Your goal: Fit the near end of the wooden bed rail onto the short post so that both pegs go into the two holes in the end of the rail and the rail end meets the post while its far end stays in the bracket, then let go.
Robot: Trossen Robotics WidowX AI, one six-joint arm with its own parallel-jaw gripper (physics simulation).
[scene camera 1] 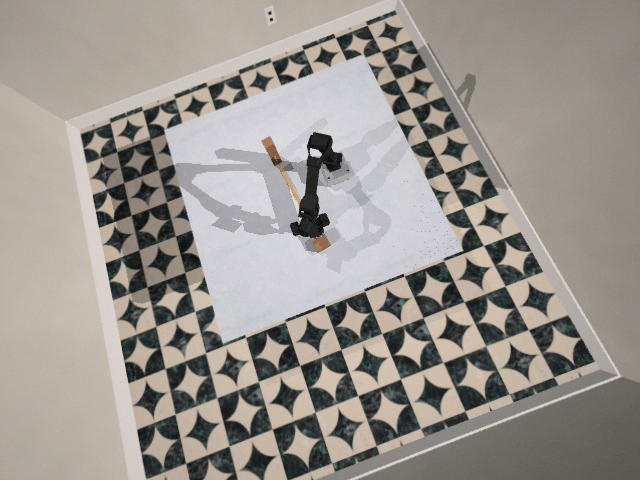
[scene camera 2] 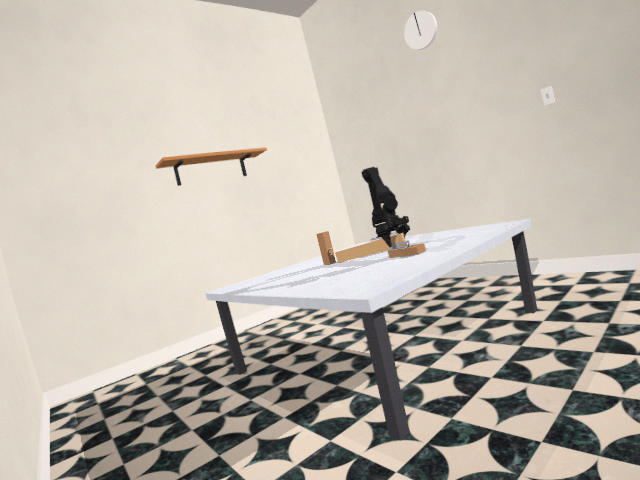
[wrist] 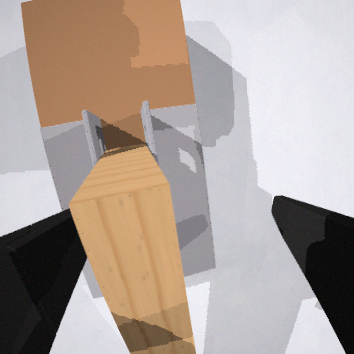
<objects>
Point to a wooden bed rail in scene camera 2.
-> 377, 246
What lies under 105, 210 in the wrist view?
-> A wooden bed rail.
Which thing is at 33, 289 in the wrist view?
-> My gripper.
</objects>
